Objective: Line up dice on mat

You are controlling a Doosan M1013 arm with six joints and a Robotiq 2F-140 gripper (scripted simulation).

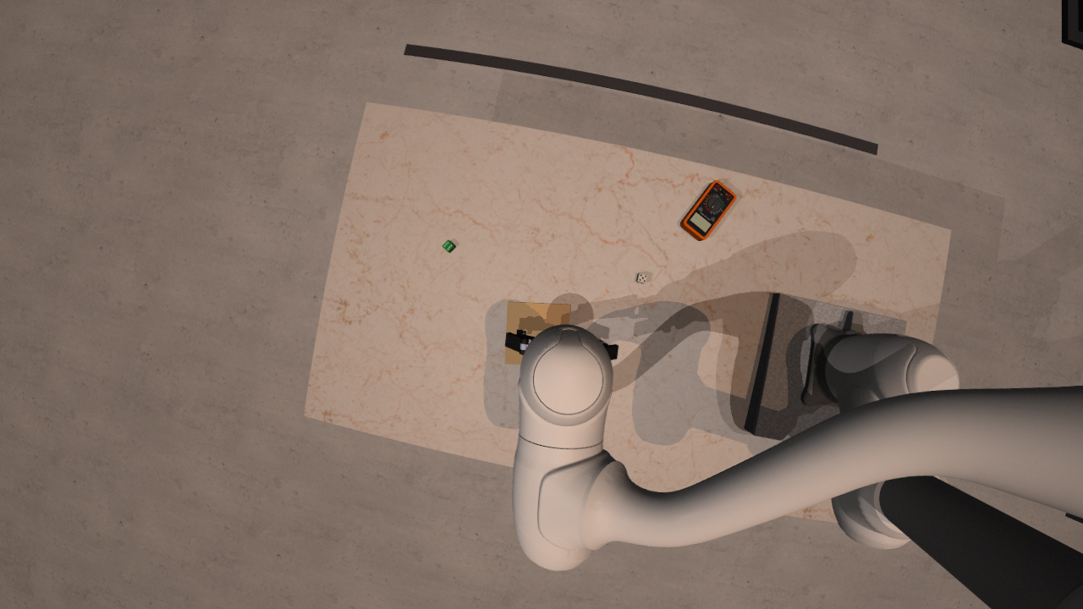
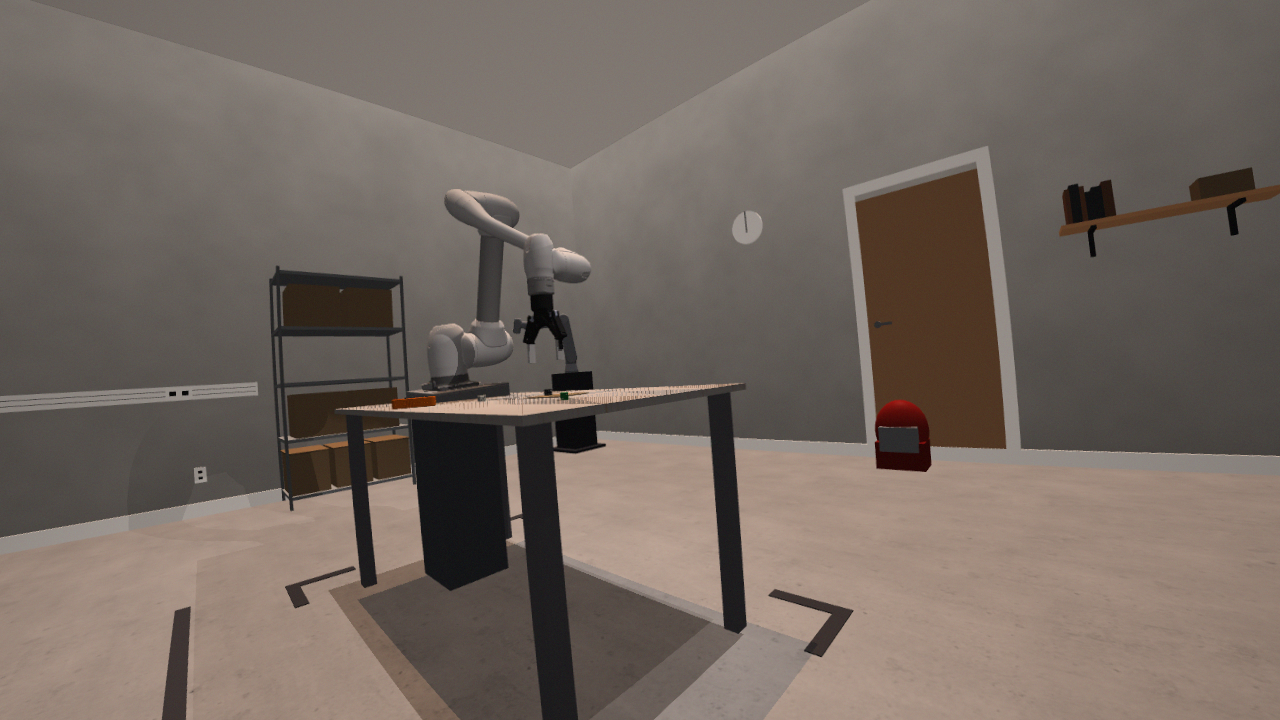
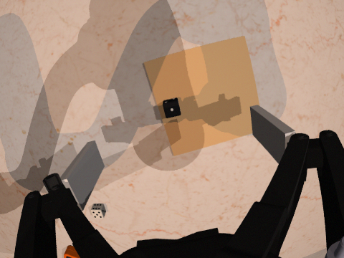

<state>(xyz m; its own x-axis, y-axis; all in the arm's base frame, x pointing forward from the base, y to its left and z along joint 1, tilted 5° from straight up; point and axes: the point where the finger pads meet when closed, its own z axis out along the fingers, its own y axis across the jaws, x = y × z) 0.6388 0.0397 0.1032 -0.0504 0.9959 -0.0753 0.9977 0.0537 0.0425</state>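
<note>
Now: hand 160 mm to the left of the white die, 160 mm past it and 120 mm above it. Round my hand: black die 110 mm below; then mat 130 mm below, 50 mm ahead; then green die 280 mm ahead, 160 mm to the right, 120 mm below.
</note>
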